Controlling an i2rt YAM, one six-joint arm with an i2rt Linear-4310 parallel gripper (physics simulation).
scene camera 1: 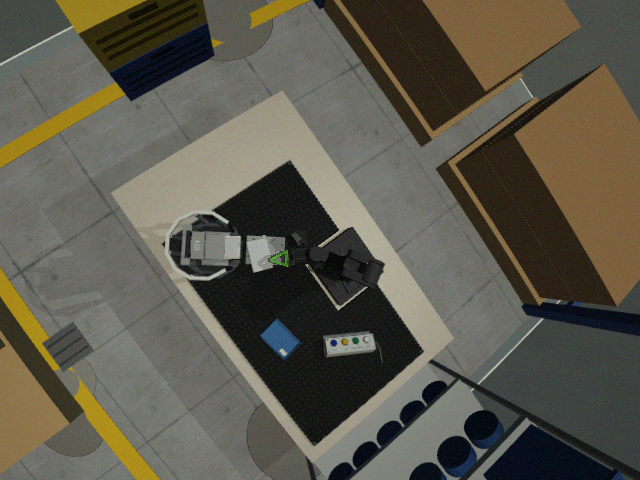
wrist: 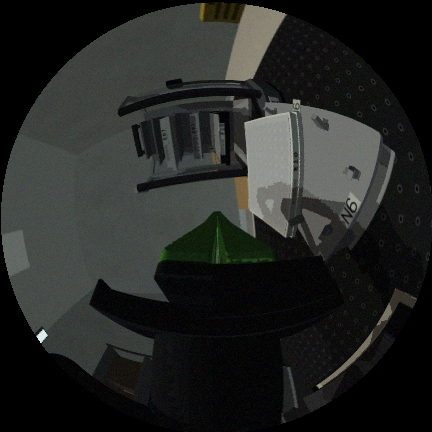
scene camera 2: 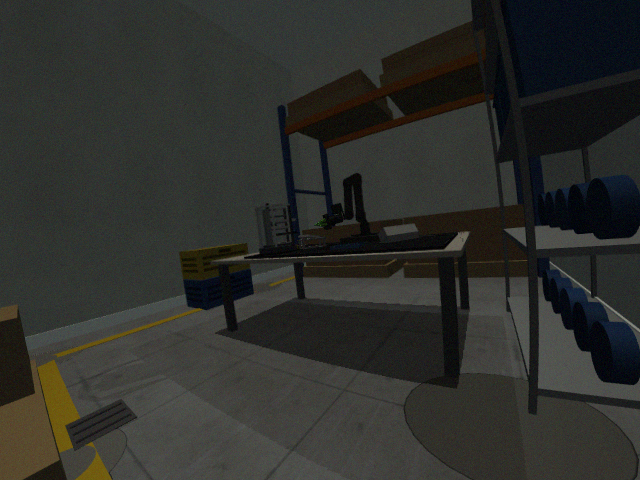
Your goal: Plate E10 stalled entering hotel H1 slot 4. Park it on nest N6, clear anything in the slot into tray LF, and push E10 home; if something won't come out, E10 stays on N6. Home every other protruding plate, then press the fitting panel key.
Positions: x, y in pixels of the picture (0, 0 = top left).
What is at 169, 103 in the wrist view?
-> A plate rack.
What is the gripper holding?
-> Nothing.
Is the gripper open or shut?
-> Shut.
